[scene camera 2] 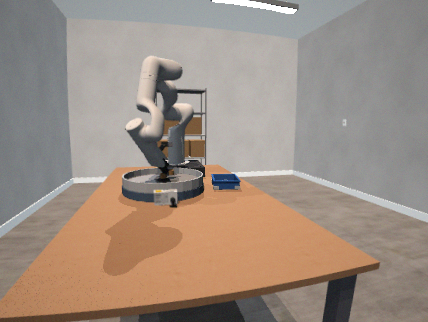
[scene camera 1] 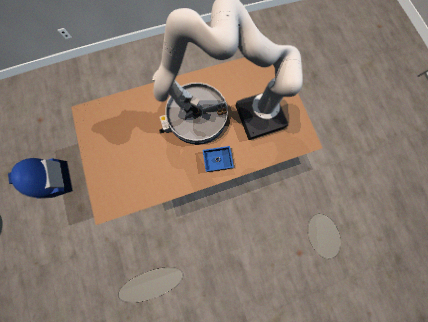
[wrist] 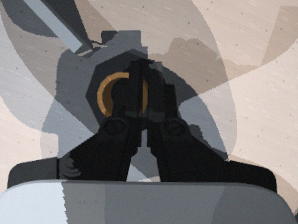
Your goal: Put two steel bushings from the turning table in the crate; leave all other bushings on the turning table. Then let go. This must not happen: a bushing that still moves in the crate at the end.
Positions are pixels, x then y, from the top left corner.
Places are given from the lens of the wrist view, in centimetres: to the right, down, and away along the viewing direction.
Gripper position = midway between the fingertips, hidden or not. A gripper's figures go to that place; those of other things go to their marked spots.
my gripper (wrist: 145, 80): 0, -2, 14
brass bushing (wrist: 104, 100): -3, -1, 15
